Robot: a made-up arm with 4 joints.
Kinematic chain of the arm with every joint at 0, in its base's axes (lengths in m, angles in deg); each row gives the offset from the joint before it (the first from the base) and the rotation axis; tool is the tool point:
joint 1: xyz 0 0 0.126 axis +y
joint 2: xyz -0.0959 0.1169 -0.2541 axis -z
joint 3: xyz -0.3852 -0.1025 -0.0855 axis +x
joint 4: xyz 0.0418 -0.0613 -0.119 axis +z
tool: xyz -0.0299 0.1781 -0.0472
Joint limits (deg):
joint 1: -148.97..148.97
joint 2: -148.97..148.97
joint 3: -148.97..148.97
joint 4: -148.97..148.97
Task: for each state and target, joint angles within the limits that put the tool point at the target. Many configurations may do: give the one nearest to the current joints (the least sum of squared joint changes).
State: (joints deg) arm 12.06 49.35 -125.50 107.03
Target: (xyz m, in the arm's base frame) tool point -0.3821 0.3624 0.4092
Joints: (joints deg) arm 44.82 44.86 -130.32 138.58
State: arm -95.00 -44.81 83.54 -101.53
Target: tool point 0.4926 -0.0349 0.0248
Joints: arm -98.15 -75.32 74.67 -109.66
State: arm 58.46 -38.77 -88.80 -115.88
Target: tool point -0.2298 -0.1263 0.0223
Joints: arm 85.54 -69.37 -98.34 -105.20
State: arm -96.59 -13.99 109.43 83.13
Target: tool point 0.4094 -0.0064 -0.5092
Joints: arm -85.51 -20.25 87.77 96.72
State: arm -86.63 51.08 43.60 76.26
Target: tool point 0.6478 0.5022 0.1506
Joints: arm -135.41 47.95 44.54 67.36
